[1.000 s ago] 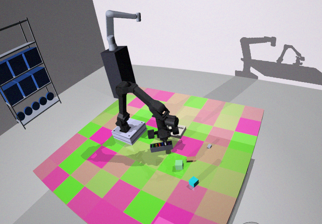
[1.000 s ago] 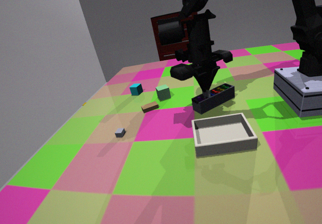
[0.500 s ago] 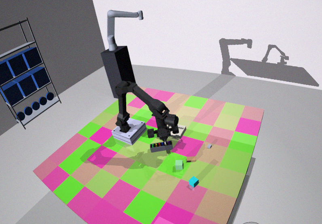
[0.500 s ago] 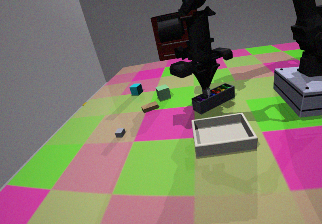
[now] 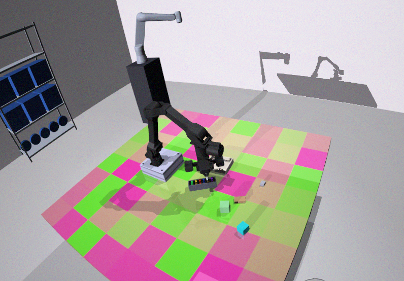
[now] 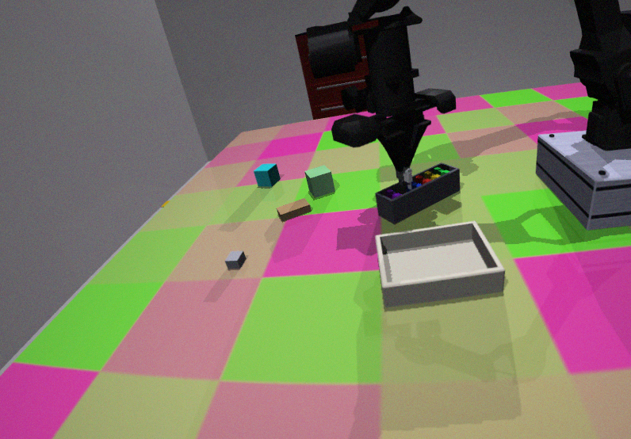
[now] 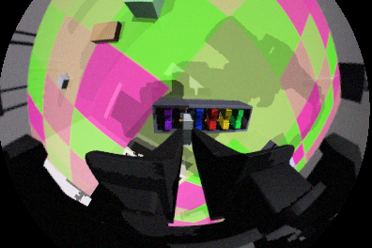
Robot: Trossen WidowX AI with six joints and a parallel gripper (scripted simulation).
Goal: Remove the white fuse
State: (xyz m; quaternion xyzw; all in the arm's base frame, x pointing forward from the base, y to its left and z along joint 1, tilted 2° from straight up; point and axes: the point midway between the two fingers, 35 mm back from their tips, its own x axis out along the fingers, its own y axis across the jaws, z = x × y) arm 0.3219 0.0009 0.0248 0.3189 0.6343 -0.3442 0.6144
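Right now the blue fuse is 4 cm below my gripper tip, 2 cm behind it and 1 cm to the right of it. The rest, counted from my gripper tip: purple fuse (4 cm below, 2 cm ahead, 1 cm to the left); then white fuse (1 cm below); then white tray (16 cm to the left, 7 cm below, 2 cm behind).
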